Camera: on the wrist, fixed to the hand. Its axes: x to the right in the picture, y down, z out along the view.
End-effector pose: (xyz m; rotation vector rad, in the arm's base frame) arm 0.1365 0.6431 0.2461 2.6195 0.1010 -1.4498
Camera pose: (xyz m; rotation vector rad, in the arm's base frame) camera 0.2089 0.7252 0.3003 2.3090 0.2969 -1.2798
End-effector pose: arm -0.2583 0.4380 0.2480 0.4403 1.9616 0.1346
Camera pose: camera -0.3634 0.3840 0.2791 0.2261 1.8754 0.5084
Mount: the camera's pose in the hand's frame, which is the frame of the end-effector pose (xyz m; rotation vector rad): -0.0084 -0.0666 -0.1021 -0.3712 -0.0015 0.0313
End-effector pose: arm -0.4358 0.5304 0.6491 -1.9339 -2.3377 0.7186
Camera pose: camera -0.4644 0.5480 0.7666 1.8347 2.2659 -0.2614
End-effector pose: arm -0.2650 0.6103 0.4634 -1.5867 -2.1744 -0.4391
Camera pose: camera -0.3118 0.5343 0.5468 -1.8035 -2.1562 -0.8731
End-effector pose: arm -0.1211 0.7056 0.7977 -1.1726 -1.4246 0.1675
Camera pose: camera -0.0758 0.6148 0.8659 -1.4966 -1.4782 -0.0792
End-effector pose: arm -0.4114 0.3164 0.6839 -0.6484 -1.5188 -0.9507
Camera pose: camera -0.4115 0.1962 0.6617 -0.9331 -1.3390 -1.2212
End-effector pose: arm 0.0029 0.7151 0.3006 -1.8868 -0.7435 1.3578
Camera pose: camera 0.0942 0.7282 0.3807 -2.1888 -1.0273 1.3077
